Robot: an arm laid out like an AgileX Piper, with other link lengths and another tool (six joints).
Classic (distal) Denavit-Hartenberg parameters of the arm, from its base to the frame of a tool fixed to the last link. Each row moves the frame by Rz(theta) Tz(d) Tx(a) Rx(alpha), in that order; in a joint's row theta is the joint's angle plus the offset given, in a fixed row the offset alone. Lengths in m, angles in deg.
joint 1: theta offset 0, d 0.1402, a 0, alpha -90
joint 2: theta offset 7.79, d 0, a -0.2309, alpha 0
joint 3: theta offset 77.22, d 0, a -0.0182, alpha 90
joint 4: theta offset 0, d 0.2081, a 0, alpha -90
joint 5: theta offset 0, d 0, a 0, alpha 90
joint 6: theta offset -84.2, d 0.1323, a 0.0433, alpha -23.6
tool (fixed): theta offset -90, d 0.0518, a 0, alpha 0
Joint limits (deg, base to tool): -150..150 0..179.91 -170..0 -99.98..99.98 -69.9..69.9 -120..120
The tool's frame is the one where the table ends.
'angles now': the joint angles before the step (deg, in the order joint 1, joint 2, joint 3, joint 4, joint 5, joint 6). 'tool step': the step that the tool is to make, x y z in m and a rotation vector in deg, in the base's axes. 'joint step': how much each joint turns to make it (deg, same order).
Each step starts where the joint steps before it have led.
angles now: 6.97, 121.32, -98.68, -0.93, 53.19, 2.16
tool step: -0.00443, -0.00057, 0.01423, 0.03, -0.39, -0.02
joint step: 0.01, -2.31, 0.00, -0.01, 1.92, 0.00
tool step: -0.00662, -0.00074, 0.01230, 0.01, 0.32, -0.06
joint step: -0.01, -2.10, 0.00, 0.06, 2.42, 0.00
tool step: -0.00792, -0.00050, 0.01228, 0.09, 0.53, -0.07
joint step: 0.00, -2.16, -0.01, 0.16, 2.69, 0.00
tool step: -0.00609, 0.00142, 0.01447, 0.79, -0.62, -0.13
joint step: 0.00, -2.55, 0.00, 0.72, 1.83, 0.00
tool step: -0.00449, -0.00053, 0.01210, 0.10, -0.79, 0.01
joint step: 0.00, -2.08, 0.01, 0.01, 1.28, -0.01
